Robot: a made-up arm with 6 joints.
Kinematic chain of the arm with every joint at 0, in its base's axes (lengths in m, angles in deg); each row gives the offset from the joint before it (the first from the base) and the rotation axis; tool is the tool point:
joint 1: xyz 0 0 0.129 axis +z
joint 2: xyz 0 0.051 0 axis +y
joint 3: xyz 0 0 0.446 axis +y
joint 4: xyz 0 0 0.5 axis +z
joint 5: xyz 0 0 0 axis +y
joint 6: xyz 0 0 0.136 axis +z
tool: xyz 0 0 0
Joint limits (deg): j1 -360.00..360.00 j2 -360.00..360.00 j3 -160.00..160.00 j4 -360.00..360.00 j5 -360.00..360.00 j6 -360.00..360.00
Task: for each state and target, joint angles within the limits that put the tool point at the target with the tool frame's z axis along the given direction. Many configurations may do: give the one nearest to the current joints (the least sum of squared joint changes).
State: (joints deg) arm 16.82 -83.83 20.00 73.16 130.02 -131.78
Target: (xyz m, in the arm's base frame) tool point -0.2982 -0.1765 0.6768 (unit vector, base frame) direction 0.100 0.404 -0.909
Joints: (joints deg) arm 44.13 -67.29 70.33 28.80 152.78 -131.78
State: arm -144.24 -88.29 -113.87 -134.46 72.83 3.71
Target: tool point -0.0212 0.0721 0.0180 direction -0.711 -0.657 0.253
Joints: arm -98.42 -40.19 -153.36 -142.54 93.97 3.71
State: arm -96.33 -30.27 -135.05 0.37 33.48 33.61
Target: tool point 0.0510 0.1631 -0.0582 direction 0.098 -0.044 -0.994
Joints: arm -85.44 -9.65 -159.89 -22.15 -14.47 33.61
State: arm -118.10 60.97 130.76 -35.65 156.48 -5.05
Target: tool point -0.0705 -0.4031 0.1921 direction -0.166 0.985 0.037
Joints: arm -100.52 23.78 110.66 -28.56 134.11 -5.05
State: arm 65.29 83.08 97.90 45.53 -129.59 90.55
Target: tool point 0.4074 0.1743 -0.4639 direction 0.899 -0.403 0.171
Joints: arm 30.77 105.70 82.02 56.27 -104.21 90.55
